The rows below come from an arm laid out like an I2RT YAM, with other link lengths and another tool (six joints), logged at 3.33 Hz.
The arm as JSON. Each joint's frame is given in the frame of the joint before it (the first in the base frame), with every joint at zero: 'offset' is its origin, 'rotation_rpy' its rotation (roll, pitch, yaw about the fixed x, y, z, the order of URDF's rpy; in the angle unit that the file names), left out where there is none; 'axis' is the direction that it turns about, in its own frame. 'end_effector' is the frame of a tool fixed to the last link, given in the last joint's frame.
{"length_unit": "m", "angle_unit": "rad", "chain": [
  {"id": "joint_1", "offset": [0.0, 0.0, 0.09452], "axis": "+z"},
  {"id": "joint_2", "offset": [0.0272, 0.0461, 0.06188], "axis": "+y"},
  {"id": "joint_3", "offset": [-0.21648, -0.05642, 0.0], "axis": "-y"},
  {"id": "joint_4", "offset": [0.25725, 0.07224, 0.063], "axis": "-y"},
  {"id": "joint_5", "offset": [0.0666, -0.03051, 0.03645], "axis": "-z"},
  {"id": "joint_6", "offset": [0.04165, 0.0, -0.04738], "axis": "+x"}
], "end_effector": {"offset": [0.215, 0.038, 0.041], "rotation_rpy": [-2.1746, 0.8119, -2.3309]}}
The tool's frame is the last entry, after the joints.
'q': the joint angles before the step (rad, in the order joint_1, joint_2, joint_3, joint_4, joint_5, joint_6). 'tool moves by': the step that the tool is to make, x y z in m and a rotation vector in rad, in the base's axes. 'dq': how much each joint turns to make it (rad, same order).
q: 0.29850, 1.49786, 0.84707, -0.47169, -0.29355, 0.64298
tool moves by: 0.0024, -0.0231, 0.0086, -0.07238, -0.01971, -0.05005
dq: -0.00003, -0.06356, -0.00037, -0.06245, 0.08925, 0.01294
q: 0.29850, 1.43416, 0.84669, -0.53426, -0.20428, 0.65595
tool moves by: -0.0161, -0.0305, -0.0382, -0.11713, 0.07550, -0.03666
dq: 0.00008, 0.05012, -0.02266, -0.03402, 0.09692, -0.00069
